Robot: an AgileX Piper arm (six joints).
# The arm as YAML. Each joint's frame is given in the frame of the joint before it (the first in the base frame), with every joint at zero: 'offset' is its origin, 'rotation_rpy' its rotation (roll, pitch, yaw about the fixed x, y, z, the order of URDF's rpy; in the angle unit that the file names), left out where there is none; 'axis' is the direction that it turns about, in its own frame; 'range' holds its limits. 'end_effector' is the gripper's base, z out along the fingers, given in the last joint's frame.
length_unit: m
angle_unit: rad
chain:
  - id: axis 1
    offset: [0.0, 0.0, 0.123]
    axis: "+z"
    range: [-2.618, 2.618]
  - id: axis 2
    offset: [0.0, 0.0, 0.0]
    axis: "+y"
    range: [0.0, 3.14]
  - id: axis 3
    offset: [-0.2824, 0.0, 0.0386]
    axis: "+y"
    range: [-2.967, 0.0]
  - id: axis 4
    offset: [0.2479, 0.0, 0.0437]
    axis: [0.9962, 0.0, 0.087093]
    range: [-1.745, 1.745]
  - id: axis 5
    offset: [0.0, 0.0, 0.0]
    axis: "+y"
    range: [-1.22, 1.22]
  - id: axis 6
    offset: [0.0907, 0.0, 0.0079]
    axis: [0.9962, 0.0, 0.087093]
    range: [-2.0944, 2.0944]
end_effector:
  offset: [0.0, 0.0, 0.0]
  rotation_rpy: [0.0, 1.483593, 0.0]
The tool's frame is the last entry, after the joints.
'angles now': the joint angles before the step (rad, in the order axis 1, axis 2, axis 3, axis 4, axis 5, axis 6). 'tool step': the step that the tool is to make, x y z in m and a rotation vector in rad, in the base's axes. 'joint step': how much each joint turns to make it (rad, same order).
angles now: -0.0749 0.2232 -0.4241 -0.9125 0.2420 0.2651
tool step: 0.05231 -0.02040 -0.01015 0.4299 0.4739 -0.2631
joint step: -0.0001 0.3724 -0.1772 0.2962 0.4527 0.0477
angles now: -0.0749 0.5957 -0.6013 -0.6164 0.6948 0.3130
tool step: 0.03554 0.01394 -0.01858 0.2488 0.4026 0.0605
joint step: 0.0000 0.2493 -0.1190 0.3806 0.2428 -0.2317
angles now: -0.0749 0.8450 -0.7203 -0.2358 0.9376 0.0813
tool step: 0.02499 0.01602 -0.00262 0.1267 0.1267 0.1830
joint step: 0.0016 0.1314 -0.0757 0.2413 0.0584 -0.2388
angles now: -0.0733 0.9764 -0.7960 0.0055 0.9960 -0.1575
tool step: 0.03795 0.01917 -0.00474 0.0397 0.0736 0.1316
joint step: 0.0826 0.1689 -0.0913 0.0653 -0.0007 -0.0639
